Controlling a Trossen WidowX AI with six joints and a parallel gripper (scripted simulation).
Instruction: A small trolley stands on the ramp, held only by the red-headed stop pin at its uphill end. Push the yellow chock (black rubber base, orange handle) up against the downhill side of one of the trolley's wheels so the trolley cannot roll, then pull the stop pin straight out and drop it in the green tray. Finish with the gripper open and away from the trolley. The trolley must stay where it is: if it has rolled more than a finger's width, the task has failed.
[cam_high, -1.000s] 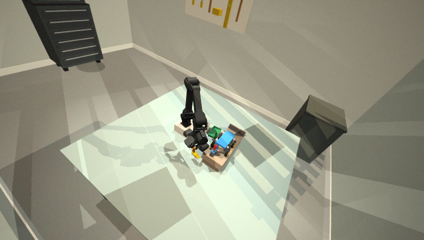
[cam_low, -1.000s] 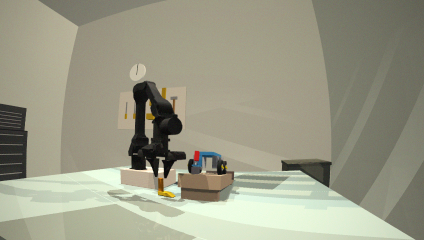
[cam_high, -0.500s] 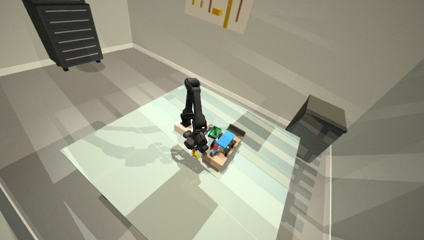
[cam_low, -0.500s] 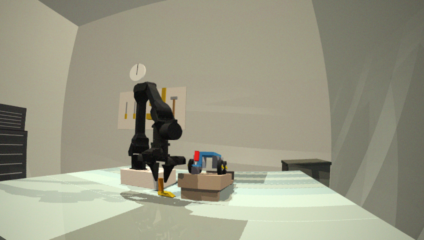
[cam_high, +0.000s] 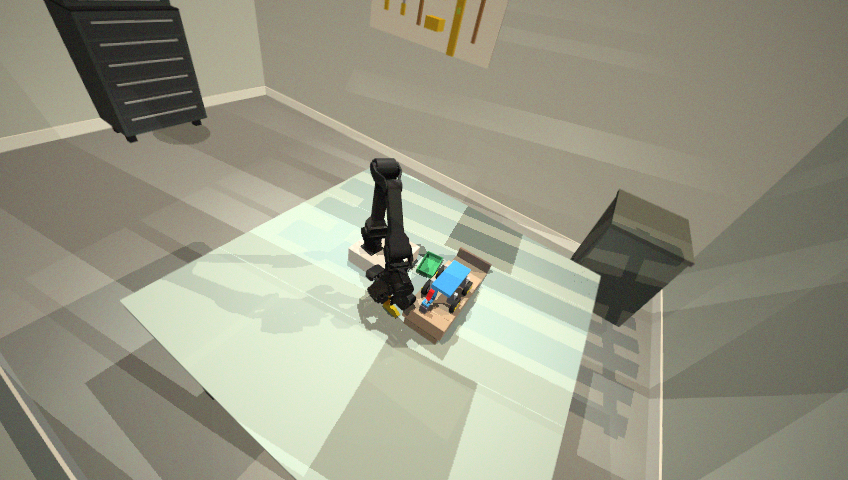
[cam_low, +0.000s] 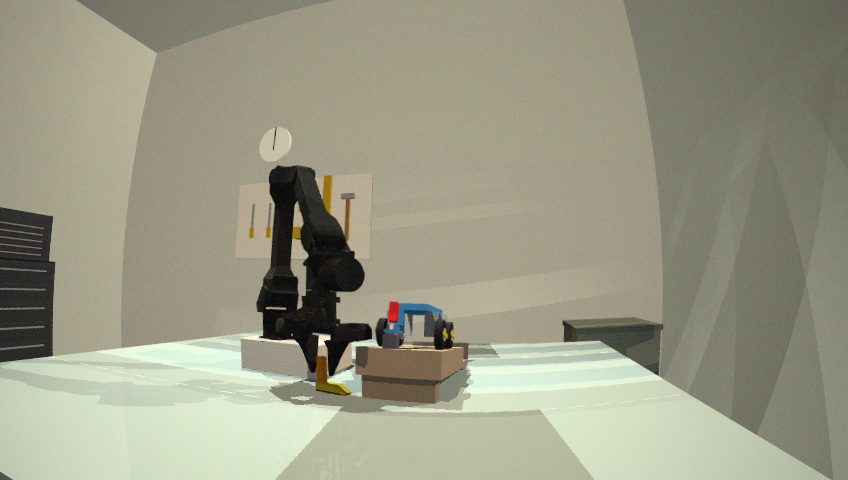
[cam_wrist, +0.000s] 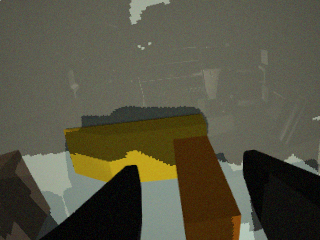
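Now: gripper tip 120 mm short of the red-headed stop pin, 40 mm to the right of it and 100 mm below it. Round my gripper tip: blue trolley: 130 mm ahead, 160 mm to the left, 80 mm above; yellow chock: 20 mm ahead, 10 mm below; tan ramp: 120 mm ahead, 160 mm to the left, 20 mm above.
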